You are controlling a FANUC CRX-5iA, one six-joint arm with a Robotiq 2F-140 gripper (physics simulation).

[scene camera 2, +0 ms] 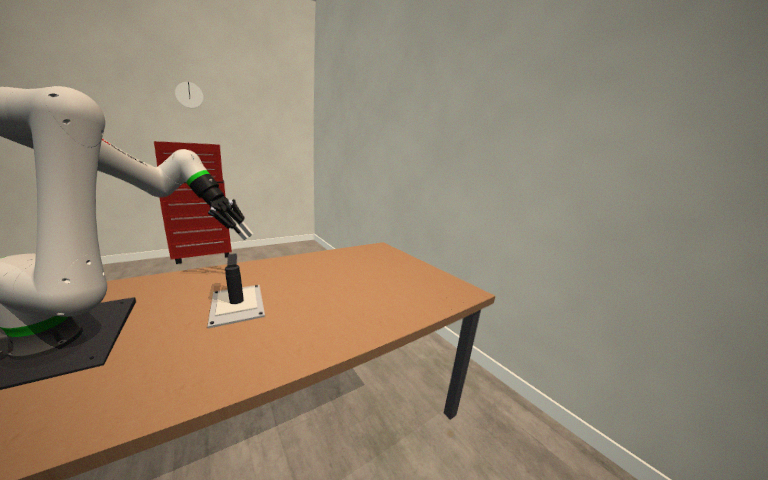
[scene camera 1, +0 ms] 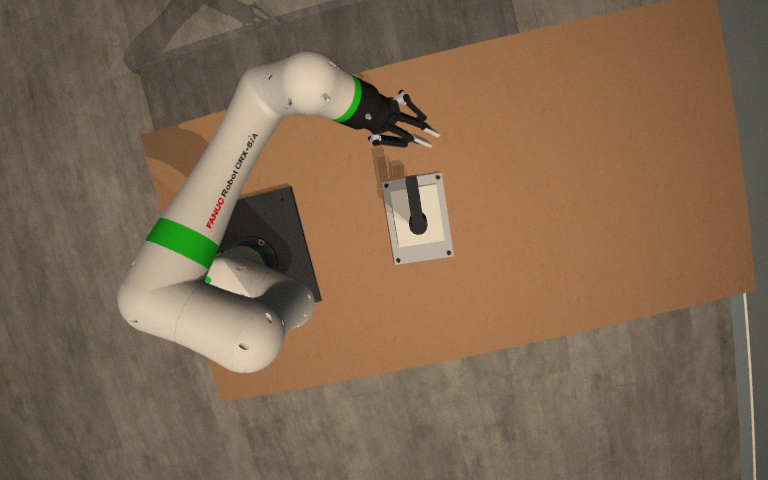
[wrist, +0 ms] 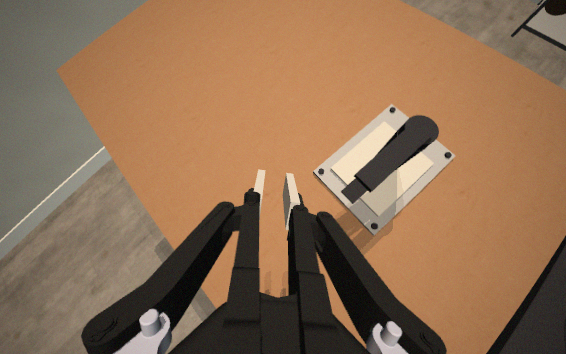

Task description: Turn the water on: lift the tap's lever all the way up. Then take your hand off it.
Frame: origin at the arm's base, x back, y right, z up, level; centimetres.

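Seen in the pictures: gripper, between the fingertips: [scene camera 2: 248, 237] [scene camera 1: 432, 138] [wrist: 274, 182]; arm's base, origin of its link: [scene camera 2: 47, 340] [scene camera 1: 253, 261].
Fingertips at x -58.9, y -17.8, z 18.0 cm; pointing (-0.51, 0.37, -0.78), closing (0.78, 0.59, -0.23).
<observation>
Offsets run from my fingertips to a thing's top centre. "spot": to the spot under its first point. Level surfaces: height alone.
The tap @(spot: dx +8.9, dy +19.0, dz -3.8 cm) [scene camera 1: 418, 223] [scene camera 2: 234, 285] is a dark upright column with a round top, fixed on a pale plate. Its black lever @(dx +8.3, dy +13.8, dz -3.8 cm) [scene camera 1: 413, 192] [wrist: 392, 152] reaches out from the top towards the plate's edge on the gripper's side. A narrower dark end shows beyond and below it in the wrist view. How steeply the lever is tilted is hard to tell. My gripper [scene camera 1: 434, 140] [scene camera 2: 247, 236] [wrist: 274, 182] is nearly shut and empty, with a narrow gap between its pale pads. It is apart from the tap, in the air beyond the lever's outer end, pointing down at a slant.
The grey plate [scene camera 1: 446, 226] [scene camera 2: 211, 316] [wrist: 326, 166] has a dark screw at each corner and sits on the brown table @(dz -19.4 cm) [scene camera 1: 566, 169] [scene camera 2: 339, 316] [wrist: 200, 100]. The robot's dark base plate [scene camera 1: 303, 249] is beside it. A red cabinet [scene camera 2: 195, 223] stands on the floor behind the table.
</observation>
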